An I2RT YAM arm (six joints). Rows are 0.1 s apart.
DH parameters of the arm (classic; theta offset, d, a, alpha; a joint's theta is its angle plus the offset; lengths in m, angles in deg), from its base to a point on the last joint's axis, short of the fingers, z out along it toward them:
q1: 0 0.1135 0.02 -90
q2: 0 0 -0.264 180
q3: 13.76 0 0.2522 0
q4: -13.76 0 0.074 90
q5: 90 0 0 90
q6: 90 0.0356 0 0
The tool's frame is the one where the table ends.
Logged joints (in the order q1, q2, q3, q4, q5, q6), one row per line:
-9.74 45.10 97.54 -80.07 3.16 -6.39
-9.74 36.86 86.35 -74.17 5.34 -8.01
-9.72 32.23 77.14 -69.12 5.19 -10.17
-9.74 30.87 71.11 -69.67 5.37 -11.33
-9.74 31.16 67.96 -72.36 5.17 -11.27
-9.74 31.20 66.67 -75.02 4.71 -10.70
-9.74 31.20 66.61 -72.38 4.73 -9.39
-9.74 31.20 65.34 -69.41 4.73 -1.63
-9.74 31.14 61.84 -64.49 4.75 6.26
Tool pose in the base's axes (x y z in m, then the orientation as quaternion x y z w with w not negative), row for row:
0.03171 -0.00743 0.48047 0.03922 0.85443 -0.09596 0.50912
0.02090 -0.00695 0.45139 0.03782 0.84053 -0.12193 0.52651
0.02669 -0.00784 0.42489 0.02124 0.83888 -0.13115 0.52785
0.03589 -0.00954 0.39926 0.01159 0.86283 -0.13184 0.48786
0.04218 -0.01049 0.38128 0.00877 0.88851 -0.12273 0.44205
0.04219 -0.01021 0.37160 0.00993 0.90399 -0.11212 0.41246
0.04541 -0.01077 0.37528 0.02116 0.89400 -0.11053 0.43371
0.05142 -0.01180 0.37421 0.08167 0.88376 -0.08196 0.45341
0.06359 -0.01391 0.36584 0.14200 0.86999 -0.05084 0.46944
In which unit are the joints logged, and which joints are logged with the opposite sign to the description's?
The joints are logged in degrees. Opposite sign: none.
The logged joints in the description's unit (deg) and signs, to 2 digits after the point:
-9.74 45.10 97.54 -80.07 3.16 -6.39
-9.74 36.86 86.35 -74.17 5.34 -8.01
-9.72 32.23 77.14 -69.12 5.19 -10.17
-9.74 30.87 71.11 -69.67 5.37 -11.33
-9.74 31.16 67.96 -72.36 5.17 -11.27
-9.74 31.20 66.67 -75.02 4.71 -10.70
-9.74 31.20 66.61 -72.38 4.73 -9.39
-9.74 31.20 65.34 -69.41 4.73 -1.63
-9.74 31.14 61.84 -64.49 4.75 6.26

